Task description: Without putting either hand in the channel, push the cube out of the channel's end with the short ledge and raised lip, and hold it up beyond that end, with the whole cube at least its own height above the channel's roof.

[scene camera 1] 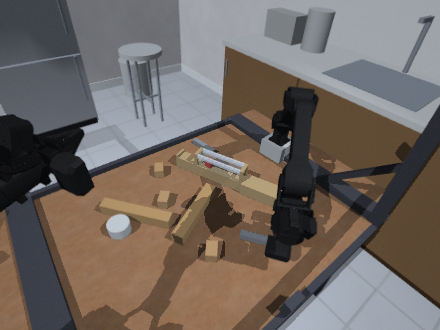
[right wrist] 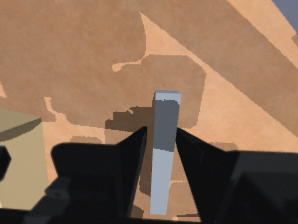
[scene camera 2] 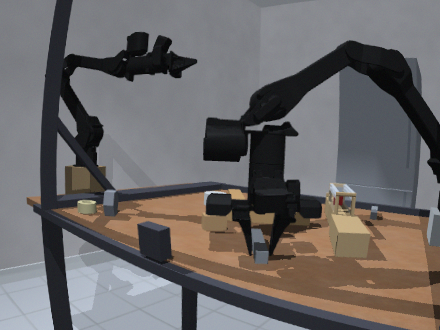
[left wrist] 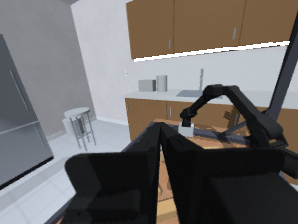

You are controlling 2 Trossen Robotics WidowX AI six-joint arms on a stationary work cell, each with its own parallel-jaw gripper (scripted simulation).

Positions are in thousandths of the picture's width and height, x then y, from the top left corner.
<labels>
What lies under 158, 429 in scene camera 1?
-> My left gripper.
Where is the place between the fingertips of my left gripper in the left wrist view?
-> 535, 565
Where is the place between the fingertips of my right gripper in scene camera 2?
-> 592, 774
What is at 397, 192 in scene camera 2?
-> My left gripper.
</labels>
